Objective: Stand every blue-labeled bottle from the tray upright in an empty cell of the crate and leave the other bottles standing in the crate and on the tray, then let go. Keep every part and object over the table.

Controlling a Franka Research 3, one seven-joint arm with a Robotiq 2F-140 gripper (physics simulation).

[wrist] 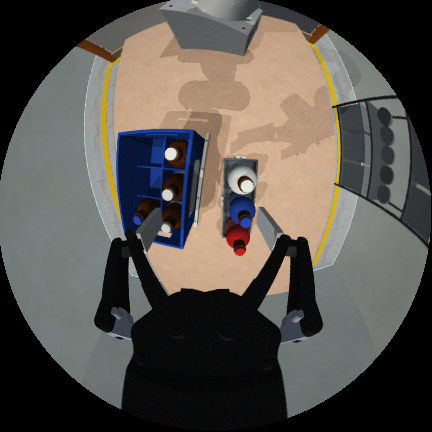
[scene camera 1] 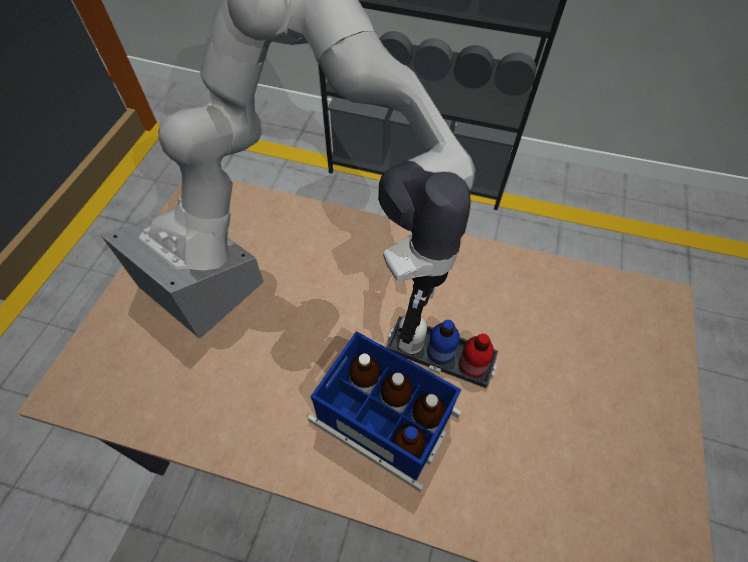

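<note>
A blue bottle (scene camera 1: 444,344) (wrist: 242,207) stands on the dark tray (scene camera 1: 491,371) (wrist: 225,172), between a white bottle (scene camera 1: 419,342) (wrist: 241,176) and a red bottle (scene camera 1: 477,357) (wrist: 237,236). The blue crate (scene camera 1: 323,412) (wrist: 196,150) stands beside the tray. Three white-capped brown bottles fill its row nearest the tray; a blue-capped brown bottle (scene camera 1: 409,445) (wrist: 147,207) stands at one end of the other row, whose two other cells are empty. My gripper (scene camera 1: 409,332) (wrist: 208,215) is open and empty, above the crate and tray; one finger hides part of the white bottle in the scene view.
Pale strips (scene camera 1: 362,453) (wrist: 203,175) lie along the crate's sides. The arm's grey base block (scene camera 1: 223,296) (wrist: 210,35) stands on the tan table (scene camera 1: 574,423) (wrist: 150,90). A dark shelf rack (scene camera 1: 327,132) stands on the floor beyond the table.
</note>
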